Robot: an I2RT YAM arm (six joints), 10 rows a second.
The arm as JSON. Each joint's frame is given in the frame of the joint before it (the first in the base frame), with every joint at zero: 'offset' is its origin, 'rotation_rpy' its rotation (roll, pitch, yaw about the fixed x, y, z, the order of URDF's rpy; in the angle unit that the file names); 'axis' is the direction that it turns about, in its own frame. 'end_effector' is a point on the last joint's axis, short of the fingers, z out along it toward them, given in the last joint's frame.
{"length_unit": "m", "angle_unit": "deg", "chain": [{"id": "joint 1", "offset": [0.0, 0.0, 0.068], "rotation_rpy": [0.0, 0.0, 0.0], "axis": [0.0, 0.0, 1.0]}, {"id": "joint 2", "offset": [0.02, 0.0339, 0.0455], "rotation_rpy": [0.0, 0.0, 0.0], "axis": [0.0, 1.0, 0.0]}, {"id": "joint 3", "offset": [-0.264, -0.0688, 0.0], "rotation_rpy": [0.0, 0.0, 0.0], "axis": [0.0, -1.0, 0.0]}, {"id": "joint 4", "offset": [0.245, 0.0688, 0.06], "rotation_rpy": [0.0, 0.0, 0.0], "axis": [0.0, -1.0, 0.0]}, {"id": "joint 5", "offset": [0.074, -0.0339, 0.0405], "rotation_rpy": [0.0, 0.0, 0.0], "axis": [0.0, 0.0, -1.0]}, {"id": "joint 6", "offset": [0.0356, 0.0, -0.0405], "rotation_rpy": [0.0, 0.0, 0.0], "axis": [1.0, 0.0, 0.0]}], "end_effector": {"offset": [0.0, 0.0, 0.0], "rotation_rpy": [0.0, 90.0, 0.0]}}
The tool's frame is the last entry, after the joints.
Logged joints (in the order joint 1, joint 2, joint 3, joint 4, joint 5, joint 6), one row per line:
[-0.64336, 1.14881, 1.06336, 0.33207, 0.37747, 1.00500]
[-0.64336, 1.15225, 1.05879, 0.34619, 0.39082, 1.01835]
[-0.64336, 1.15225, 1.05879, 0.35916, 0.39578, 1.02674]
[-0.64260, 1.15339, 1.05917, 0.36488, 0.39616, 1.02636]
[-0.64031, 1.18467, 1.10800, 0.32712, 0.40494, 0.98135]
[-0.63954, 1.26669, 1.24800, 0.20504, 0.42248, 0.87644]
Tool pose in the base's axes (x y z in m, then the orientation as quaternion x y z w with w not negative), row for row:
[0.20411, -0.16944, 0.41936, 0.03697, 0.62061, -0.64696, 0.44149]
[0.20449, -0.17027, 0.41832, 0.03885, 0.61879, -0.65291, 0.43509]
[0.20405, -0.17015, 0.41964, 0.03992, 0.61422, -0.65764, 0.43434]
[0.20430, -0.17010, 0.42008, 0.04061, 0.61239, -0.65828, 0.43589]
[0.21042, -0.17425, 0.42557, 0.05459, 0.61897, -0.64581, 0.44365]
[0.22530, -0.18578, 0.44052, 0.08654, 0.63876, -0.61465, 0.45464]
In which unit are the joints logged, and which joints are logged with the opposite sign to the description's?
The joints are logged in radians. Opposite sign: joint 6.
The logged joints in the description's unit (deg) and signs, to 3 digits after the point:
[-36.862, 65.822, 60.926, 19.026, 21.627, -57.582]
[-36.862, 66.019, 60.664, 19.835, 22.392, -58.347]
[-36.862, 66.019, 60.664, 20.578, 22.677, -58.828]
[-36.818, 66.084, 60.686, 20.906, 22.698, -58.806]
[-36.687, 67.877, 63.484, 18.743, 23.201, -56.227]
[-36.643, 72.576, 71.505, 11.748, 24.206, -50.216]

